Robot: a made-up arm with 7 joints. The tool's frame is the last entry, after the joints. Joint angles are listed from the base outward.
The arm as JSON. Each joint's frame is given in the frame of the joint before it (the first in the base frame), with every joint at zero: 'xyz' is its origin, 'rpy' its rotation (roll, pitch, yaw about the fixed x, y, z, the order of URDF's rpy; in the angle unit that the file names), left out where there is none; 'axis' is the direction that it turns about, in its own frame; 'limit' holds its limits. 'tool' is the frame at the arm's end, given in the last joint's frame.
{
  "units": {
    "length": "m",
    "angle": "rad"
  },
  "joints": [
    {
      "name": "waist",
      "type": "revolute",
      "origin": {
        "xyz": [
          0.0,
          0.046,
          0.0
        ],
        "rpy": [
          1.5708,
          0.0,
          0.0
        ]
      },
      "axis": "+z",
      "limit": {
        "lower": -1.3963,
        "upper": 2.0
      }
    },
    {
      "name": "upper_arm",
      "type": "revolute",
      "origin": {
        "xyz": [
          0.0,
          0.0,
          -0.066
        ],
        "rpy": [
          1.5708,
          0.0,
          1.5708
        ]
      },
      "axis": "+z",
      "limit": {
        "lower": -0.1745,
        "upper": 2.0
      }
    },
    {
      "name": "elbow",
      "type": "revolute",
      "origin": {
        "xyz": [
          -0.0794,
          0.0,
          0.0
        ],
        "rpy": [
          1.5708,
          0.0,
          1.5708
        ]
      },
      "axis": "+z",
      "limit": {
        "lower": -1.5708,
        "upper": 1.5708
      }
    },
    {
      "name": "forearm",
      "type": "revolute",
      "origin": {
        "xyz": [
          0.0,
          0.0,
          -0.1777
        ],
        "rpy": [
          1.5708,
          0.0,
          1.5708
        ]
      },
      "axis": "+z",
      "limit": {
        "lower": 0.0,
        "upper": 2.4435
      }
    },
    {
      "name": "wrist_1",
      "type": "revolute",
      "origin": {
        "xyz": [
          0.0,
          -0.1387,
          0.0
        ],
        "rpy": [
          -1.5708,
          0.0,
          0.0
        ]
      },
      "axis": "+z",
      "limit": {
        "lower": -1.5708,
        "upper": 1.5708
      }
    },
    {
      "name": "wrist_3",
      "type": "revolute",
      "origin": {
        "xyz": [
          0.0,
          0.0,
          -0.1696
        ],
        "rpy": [
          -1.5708,
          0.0,
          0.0
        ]
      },
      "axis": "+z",
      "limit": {
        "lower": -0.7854,
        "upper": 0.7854
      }
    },
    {
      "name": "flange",
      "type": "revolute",
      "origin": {
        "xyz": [
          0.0,
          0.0,
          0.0
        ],
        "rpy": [
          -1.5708,
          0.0,
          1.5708
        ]
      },
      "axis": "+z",
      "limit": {
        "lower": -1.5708,
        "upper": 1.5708
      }
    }
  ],
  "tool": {
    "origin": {
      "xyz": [
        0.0,
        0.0,
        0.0
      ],
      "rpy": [
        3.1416,
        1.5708,
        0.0
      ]
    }
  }
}
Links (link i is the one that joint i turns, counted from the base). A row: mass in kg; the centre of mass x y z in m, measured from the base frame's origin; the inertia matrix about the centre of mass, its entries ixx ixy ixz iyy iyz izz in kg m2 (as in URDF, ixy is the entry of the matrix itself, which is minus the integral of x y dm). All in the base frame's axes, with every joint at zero. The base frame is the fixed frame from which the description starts. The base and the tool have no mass.
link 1: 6.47; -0.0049 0.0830 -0.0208; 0.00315 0 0 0.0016 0 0.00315
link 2: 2.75; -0.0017 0.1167 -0.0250; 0.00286 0 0 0.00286 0 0.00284
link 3: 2.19; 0.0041 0.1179 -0.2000; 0.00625 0 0 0.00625 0 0.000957
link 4: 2.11; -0.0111 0.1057 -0.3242; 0.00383 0 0 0.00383 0 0.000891
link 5: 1.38; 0.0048 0.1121 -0.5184; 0.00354 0 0 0.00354 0 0.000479
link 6: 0.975; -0.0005 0.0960 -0.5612; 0.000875 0 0 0.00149 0 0.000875
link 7: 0.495; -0.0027 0.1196 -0.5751; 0.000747 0 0 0.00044 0 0.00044
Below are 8 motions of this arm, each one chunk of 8 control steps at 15 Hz.
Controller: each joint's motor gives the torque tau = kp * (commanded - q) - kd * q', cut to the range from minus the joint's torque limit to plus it. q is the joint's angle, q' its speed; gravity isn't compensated. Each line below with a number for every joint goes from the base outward.
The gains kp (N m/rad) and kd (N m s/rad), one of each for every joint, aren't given. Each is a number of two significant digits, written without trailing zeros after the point. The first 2 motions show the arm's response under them.
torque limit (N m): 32 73 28 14 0.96 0.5 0.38
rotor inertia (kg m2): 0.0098 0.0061 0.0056 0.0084 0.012 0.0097 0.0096
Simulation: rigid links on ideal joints. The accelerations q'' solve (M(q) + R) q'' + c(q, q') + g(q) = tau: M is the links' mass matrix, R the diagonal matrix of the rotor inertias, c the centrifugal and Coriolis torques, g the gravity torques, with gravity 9.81 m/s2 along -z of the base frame. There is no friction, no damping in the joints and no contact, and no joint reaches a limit. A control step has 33 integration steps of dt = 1/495 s. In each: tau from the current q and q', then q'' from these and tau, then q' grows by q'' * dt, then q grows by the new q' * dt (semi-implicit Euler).
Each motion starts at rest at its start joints. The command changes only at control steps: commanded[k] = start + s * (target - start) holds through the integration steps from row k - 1 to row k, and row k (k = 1, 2, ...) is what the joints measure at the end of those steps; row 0 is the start. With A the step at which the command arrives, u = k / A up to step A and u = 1 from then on. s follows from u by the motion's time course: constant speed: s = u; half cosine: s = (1 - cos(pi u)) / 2; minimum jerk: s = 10 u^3 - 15 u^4 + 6 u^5; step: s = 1 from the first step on.
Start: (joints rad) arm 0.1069 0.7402 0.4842 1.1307 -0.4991 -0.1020 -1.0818
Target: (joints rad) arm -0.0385 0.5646 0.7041 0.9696 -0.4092 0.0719 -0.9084
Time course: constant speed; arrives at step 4
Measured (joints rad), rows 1 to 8:
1: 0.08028 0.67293 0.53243 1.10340 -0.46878 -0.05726 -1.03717
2: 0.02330 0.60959 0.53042 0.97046 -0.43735 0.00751 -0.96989
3: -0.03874 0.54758 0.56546 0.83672 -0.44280 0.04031 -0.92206
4: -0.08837 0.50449 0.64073 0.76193 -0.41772 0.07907 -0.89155
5: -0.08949 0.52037 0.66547 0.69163 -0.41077 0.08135 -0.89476
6: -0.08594 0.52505 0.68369 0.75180 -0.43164 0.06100 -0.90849
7: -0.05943 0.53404 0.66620 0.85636 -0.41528 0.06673 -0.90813
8: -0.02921 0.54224 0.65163 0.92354 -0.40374 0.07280 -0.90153
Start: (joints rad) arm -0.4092 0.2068 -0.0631 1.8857 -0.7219 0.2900 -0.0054
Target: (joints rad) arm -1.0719 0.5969 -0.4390 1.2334 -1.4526 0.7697 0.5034
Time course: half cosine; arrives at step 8
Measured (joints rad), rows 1 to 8:
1: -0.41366 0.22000 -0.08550 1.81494 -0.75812 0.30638 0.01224
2: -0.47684 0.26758 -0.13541 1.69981 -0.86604 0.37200 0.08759
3: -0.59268 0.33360 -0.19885 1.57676 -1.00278 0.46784 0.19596
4: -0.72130 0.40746 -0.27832 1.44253 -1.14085 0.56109 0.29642
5: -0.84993 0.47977 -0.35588 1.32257 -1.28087 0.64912 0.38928
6: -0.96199 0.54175 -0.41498 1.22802 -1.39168 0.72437 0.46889
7: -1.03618 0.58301 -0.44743 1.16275 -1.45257 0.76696 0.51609
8: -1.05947 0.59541 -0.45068 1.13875 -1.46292 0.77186 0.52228
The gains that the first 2 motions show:
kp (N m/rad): 240 480 69 69 13 9.6 6.7
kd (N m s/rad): 6.5 6.8 1.9 1.8 0.12 0.1 0.079
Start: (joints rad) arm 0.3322 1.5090 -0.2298 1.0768 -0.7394 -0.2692 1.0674
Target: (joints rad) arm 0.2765 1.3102 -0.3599 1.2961 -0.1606 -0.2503 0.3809
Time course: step
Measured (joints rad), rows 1 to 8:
1: 0.32147 1.30450 -0.18171 1.11324 -0.68072 -0.22699 0.98623
2: 0.23439 1.23843 -0.52572 1.29604 -0.35672 -0.22966 0.71779
3: 0.16835 1.21172 -0.72528 1.40331 0.09479 -0.31141 0.35511
4: 0.16584 1.23921 -0.70578 1.37035 0.24155 -0.26899 0.16278
5: 0.22140 1.26809 -0.53004 1.25303 0.03679 -0.21209 0.20468
6: 0.26708 1.30410 -0.37079 1.20467 -0.36453 -0.25823 0.40778
7: 0.27892 1.30633 -0.32883 1.22441 -0.52901 -0.26021 0.52298
8: 0.26011 1.28187 -0.40427 1.26811 -0.41223 -0.23304 0.47139

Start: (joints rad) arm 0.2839 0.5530 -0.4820 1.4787 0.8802 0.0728 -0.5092
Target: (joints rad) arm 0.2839 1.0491 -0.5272 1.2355 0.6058 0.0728 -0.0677
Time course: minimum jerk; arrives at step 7
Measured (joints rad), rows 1 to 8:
1: 0.26922 0.55261 -0.50854 1.43258 0.87136 0.06604 -0.49609
2: 0.23582 0.61575 -0.59673 1.36747 0.82144 0.06617 -0.43085
3: 0.20465 0.73019 -0.66585 1.30133 0.73383 0.07581 -0.30545
4: 0.19847 0.86505 -0.67857 1.22112 0.65954 0.07490 -0.16748
5: 0.21704 0.98005 -0.63310 1.13999 0.60936 0.07340 -0.07817
6: 0.24545 1.04218 -0.56454 1.09994 0.59031 0.07650 -0.06198
7: 0.26442 1.04356 -0.53192 1.12516 0.60342 0.07337 -0.07757
8: 0.26236 1.02194 -0.57491 1.19269 0.60769 0.06747 -0.07301

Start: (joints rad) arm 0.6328 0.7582 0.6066 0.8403 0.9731 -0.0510 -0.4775
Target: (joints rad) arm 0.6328 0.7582 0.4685 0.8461 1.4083 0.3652 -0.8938
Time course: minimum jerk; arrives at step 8
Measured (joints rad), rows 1 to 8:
1: 0.60709 0.74170 0.60879 0.80606 0.98396 -0.04779 -0.48190
2: 0.57767 0.72227 0.57912 0.70485 1.02930 -0.00239 -0.52527
3: 0.55498 0.70802 0.53916 0.63357 1.11682 0.09271 -0.61927
4: 0.55409 0.71086 0.50726 0.60625 1.22653 0.19354 -0.72581
5: 0.55581 0.71947 0.48785 0.65444 1.32795 0.28118 -0.81452
6: 0.57664 0.72925 0.46540 0.71950 1.39254 0.34681 -0.87571
7: 0.59242 0.73292 0.44910 0.76450 1.41308 0.37127 -0.90016
8: 0.59202 0.73144 0.44367 0.76603 1.40772 0.36262 -0.89364

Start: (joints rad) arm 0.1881 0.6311 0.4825 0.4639 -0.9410 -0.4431 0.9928
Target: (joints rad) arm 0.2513 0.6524 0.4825 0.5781 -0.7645 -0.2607 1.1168
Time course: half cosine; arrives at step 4
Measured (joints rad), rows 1 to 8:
1: 0.18669 0.61309 0.47336 0.43866 -0.91074 -0.41335 1.00925
2: 0.18322 0.59303 0.44833 0.39871 -0.83367 -0.33002 1.07312
3: 0.18653 0.59847 0.44606 0.39707 -0.77507 -0.25220 1.14175
4: 0.20338 0.61939 0.46020 0.44391 -0.76988 -0.24612 1.14185
5: 0.22720 0.63050 0.46775 0.50453 -0.77347 -0.27138 1.10505
6: 0.24146 0.62785 0.46023 0.53453 -0.76182 -0.26707 1.10480
7: 0.23724 0.62092 0.45151 0.51968 -0.76324 -0.25720 1.12734
8: 0.22081 0.61625 0.45162 0.48027 -0.77478 -0.26259 1.12833

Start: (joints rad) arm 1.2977 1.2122 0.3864 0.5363 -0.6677 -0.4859 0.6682
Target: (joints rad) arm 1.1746 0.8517 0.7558 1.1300 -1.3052 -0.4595 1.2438
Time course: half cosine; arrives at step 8
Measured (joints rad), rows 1 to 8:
1: 1.26944 1.19562 0.41984 0.50678 -0.70159 -0.48665 0.68561
2: 1.23559 1.14148 0.46152 0.47754 -0.80642 -0.47357 0.76288
3: 1.19829 1.05857 0.49817 0.53004 -0.92770 -0.46503 0.89330
4: 1.16764 0.97864 0.54830 0.64869 -1.03904 -0.47228 1.01890
5: 1.14700 0.91659 0.62363 0.80130 -1.15968 -0.46919 1.11712
6: 1.13675 0.87199 0.70849 0.94940 -1.25822 -0.45958 1.19464
7: 1.13155 0.84580 0.77891 1.04947 -1.31010 -0.45770 1.25029
8: 1.12847 0.84006 0.81512 1.07608 -1.32156 -0.45771 1.26195

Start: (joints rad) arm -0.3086 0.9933 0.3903 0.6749 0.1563 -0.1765 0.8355
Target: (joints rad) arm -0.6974 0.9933 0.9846 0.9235 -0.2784 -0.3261 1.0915
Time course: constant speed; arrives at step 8
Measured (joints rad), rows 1 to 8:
1: -0.34485 0.96047 0.42028 0.70178 0.08750 -0.20082 0.86751
2: -0.40372 0.93665 0.43128 0.70357 0.00525 -0.22966 0.92937
3: -0.46092 0.93618 0.50336 0.69238 -0.03903 -0.23588 0.96784
4: -0.50830 0.95002 0.61265 0.70857 -0.08871 -0.24983 0.97644
5: -0.54763 0.95971 0.70402 0.76548 -0.14502 -0.27781 1.00047
6: -0.58745 0.96164 0.76531 0.83004 -0.19098 -0.29963 1.04582
7: -0.63369 0.95998 0.82271 0.86840 -0.24477 -0.31571 1.08247
8: -0.68420 0.95708 0.89244 0.88010 -0.30546 -0.33374 1.10803

